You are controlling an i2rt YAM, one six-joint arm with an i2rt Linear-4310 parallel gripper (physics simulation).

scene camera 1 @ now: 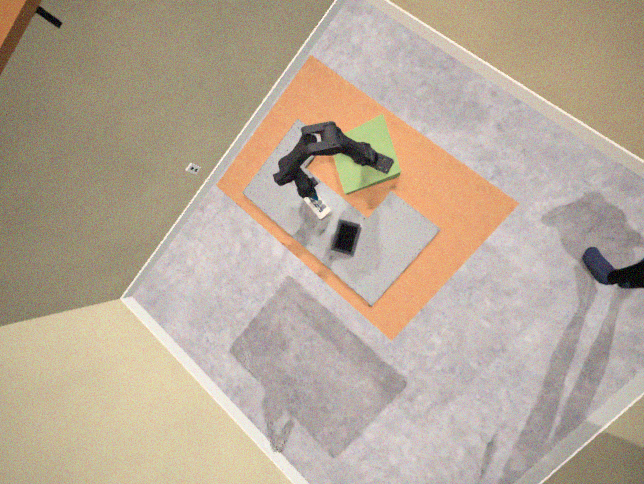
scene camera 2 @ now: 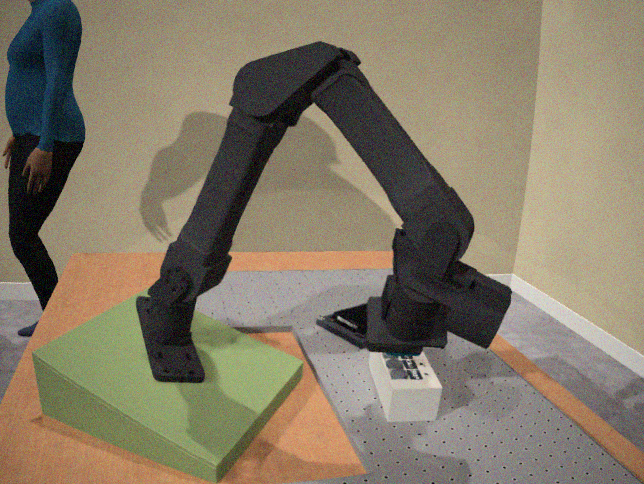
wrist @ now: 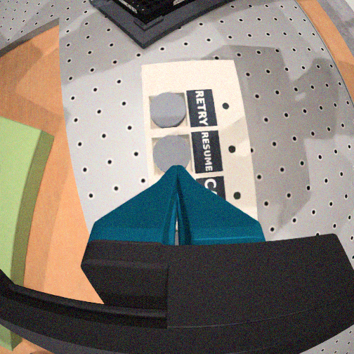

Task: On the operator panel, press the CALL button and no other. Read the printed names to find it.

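Pixels of known places: gripper, fingertip midpoint: [scene camera 1: 317, 199] [scene camera 2: 394, 351]; arm's base at its link origin: [scene camera 1: 372, 158] [scene camera 2: 166, 338].
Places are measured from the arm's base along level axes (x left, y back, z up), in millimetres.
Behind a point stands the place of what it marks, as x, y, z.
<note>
The white operator panel [scene camera 1: 323, 213] @(-82, -338, -6) [scene camera 2: 413, 403] @(-223, -277, -30) [wrist: 190, 75] stands on the grey perforated board. In the wrist view its RETRY button [wrist: 168, 109] and RESUME button [wrist: 171, 150] are grey and round, each beside its dark name label. A third label [wrist: 211, 186] shows a C and part of another letter; the button beside it is hidden by the fingers. My gripper [scene camera 1: 314, 197] @(-140, -294, 6) [scene camera 2: 411, 354] @(-140, -294, 6) [wrist: 176, 174] is shut and empty, pointing down over the panel. In the wrist view its tips overlap the lower edge of the RESUME button. I cannot tell whether they touch the panel.
A dark tray-like device [scene camera 1: 346, 237] [scene camera 2: 341, 333] [wrist: 144, 41] lies near the panel on the perforated board [scene camera 1: 406, 234] @(320, -233, -59). The green wedge [scene camera 1: 359, 179] @(-8, -108, -20) [scene camera 2: 249, 359] @(-41, -114, -27) [wrist: 17, 180] bears the arm's base on the orange table [scene camera 1: 442, 192] @(367, 24, -72). A person [scene camera 2: 46, 104] stands beyond the table.
</note>
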